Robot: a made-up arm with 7 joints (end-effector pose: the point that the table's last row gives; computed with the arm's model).
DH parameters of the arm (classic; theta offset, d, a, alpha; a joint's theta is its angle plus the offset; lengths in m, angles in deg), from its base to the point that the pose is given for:
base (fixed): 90 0.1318 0 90
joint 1: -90 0.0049 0.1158 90
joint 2: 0 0.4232 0.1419 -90
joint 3: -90 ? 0.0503 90
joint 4: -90 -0.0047 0.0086 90
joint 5: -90 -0.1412 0.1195 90
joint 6: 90 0.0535 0.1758 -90
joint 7: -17.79 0 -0.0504 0
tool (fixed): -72.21 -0.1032 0 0
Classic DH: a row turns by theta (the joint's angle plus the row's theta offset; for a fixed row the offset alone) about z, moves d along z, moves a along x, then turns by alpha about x.
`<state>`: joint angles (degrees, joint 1 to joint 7).
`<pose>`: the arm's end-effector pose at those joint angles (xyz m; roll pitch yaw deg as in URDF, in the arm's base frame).
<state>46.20 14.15 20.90 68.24 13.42 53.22 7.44</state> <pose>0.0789 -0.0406 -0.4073 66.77 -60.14 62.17</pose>
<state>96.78 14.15 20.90 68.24 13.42 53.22 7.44</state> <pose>0.0789 0.3907 -0.2419 -165.78 -62.98 -59.22</pose>
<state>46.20 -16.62 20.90 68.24 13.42 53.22 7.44</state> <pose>-0.0482 -0.0365 -0.4113 98.76 -49.23 58.18</pose>
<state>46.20 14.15 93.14 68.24 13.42 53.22 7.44</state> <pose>0.0610 -0.0307 -0.2942 -128.17 -48.14 -85.47</pose>
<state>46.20 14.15 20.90 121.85 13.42 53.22 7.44</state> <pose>0.0677 -0.0449 -0.4246 -2.46 -35.64 138.63</pose>
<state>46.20 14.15 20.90 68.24 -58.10 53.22 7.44</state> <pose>0.0784 -0.0957 -0.3154 -137.25 -47.96 -103.44</pose>
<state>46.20 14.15 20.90 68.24 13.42 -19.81 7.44</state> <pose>0.1766 0.0806 -0.5231 -11.90 -52.28 69.49</pose>
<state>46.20 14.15 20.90 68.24 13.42 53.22 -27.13</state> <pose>0.0608 -0.0604 -0.4207 77.26 -27.03 47.61</pose>
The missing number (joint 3, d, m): 0.0259
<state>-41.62 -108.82 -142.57 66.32 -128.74 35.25 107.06</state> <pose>-0.2148 -0.2485 0.3370 165.93 -49.19 9.93</pose>
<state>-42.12 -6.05 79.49 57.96 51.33 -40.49 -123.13</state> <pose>-0.1178 -0.5717 -0.1306 -8.02 -23.68 -51.69</pose>
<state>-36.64 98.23 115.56 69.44 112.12 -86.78 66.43</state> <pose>0.4916 -0.1471 0.3672 140.40 28.23 11.14</pose>
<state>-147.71 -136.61 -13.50 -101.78 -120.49 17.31 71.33</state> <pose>0.0161 0.3519 0.5651 178.83 -28.97 -137.88</pose>
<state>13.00 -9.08 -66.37 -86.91 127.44 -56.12 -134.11</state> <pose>-0.1362 -0.0530 -0.2881 -92.20 -63.13 -116.60</pose>
